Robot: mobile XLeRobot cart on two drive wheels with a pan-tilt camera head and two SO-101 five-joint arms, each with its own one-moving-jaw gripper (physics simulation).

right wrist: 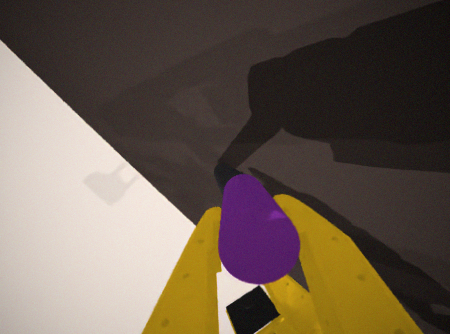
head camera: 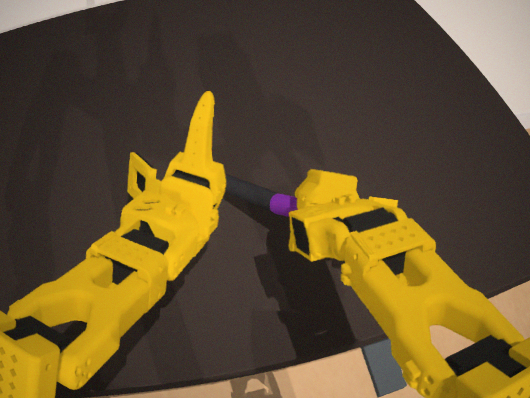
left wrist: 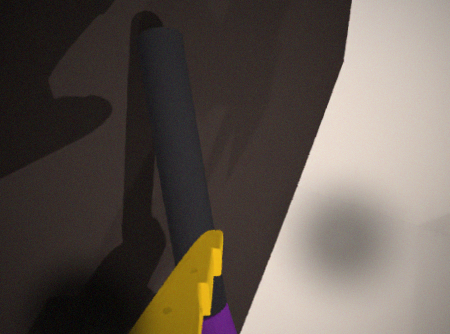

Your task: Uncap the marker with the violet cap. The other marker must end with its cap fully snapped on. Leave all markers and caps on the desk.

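Observation:
The marker's dark grey body (head camera: 252,192) (left wrist: 175,125) (right wrist: 224,176) is joined to its violet cap (head camera: 281,204) (left wrist: 220,322) (right wrist: 257,235), held above the desk. My right gripper (head camera: 320,190) (right wrist: 247,202) is shut on the violet cap, a jaw pressing on each side. My left gripper (head camera: 202,145) (left wrist: 214,250) is fully open. Its one notched jaw in the left wrist view overlaps the body near the cap. In the head camera it covers the body's far end. Its other jaw is out of the left wrist view. The other marker does not show in these views.
The dark desk (head camera: 380,100) (left wrist: 280,100) (right wrist: 165,115) lies under both arms, its near edge crossing the bottom of the head camera picture. A blue-grey block (head camera: 382,367) shows beyond that edge, beside the right arm. The two grippers stand close together. Arm shadows fall on the desk.

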